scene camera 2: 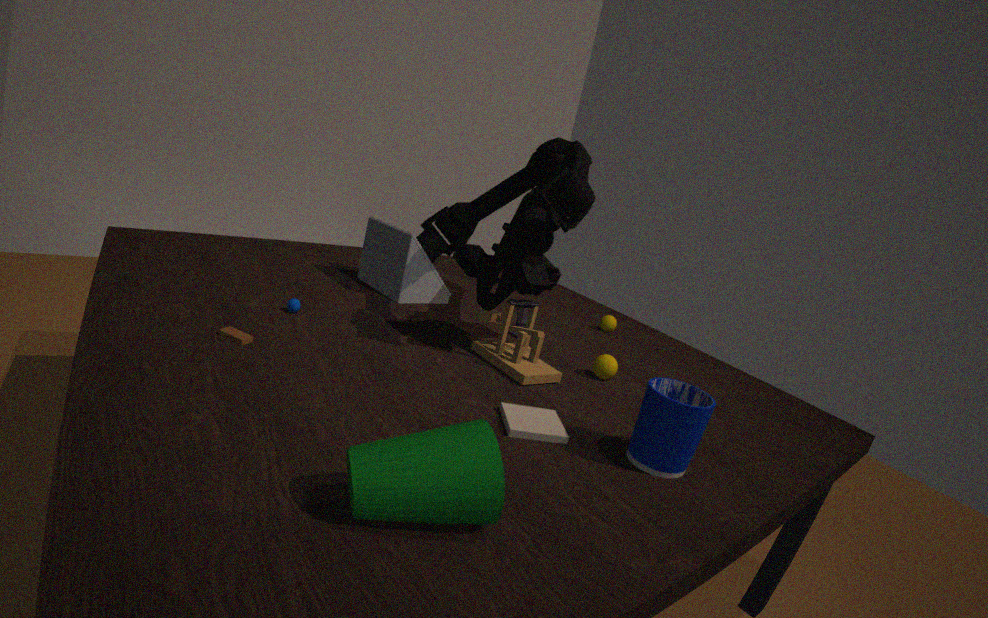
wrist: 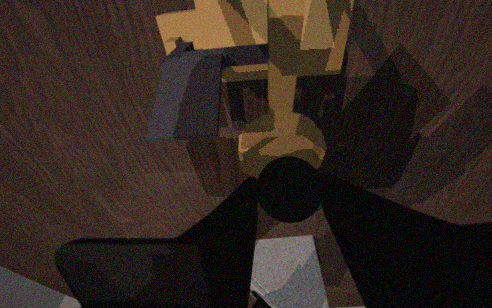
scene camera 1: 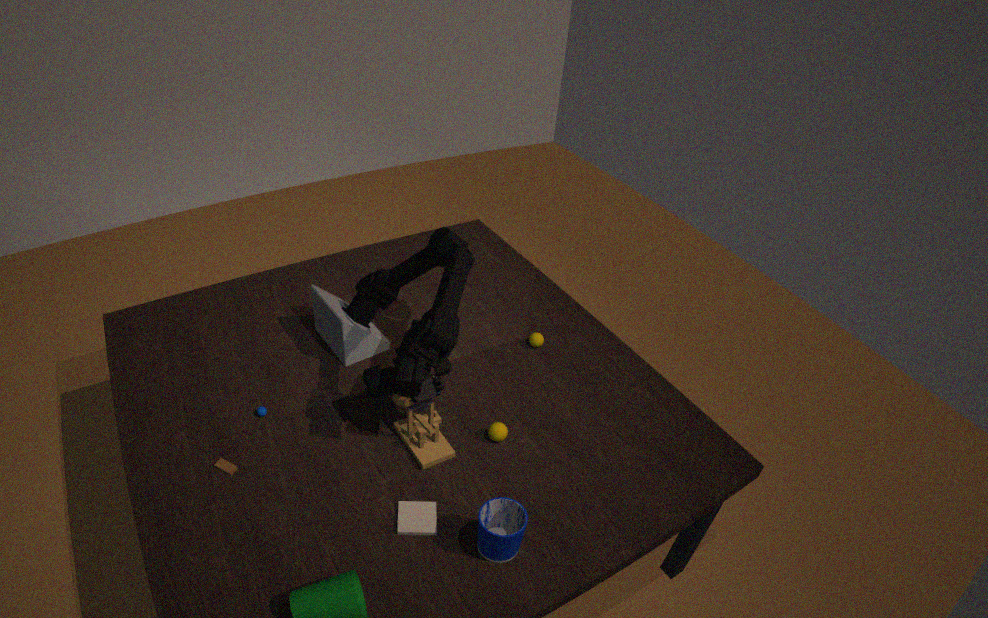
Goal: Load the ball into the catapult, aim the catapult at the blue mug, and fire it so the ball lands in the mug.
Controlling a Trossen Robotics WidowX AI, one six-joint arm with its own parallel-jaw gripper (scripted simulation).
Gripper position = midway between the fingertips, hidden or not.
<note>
My gripper (scene camera 2: 486, 303) holds a dark ball (wrist: 289, 189). I also see a wooden catapult (scene camera 2: 516, 359), a blue mug (scene camera 2: 673, 415), a white tile (scene camera 2: 532, 423) and a green cup (scene camera 2: 454, 474).
The wooden catapult also shows in the wrist view (wrist: 203, 51) and in scene camera 1 (scene camera 1: 420, 432). The blue mug also shows in scene camera 1 (scene camera 1: 502, 521). The white tile is seen too in scene camera 1 (scene camera 1: 414, 518). The wrist view does not show the blue mug: it is out of frame. The wrist view does not show the white tile: it is out of frame.
</note>
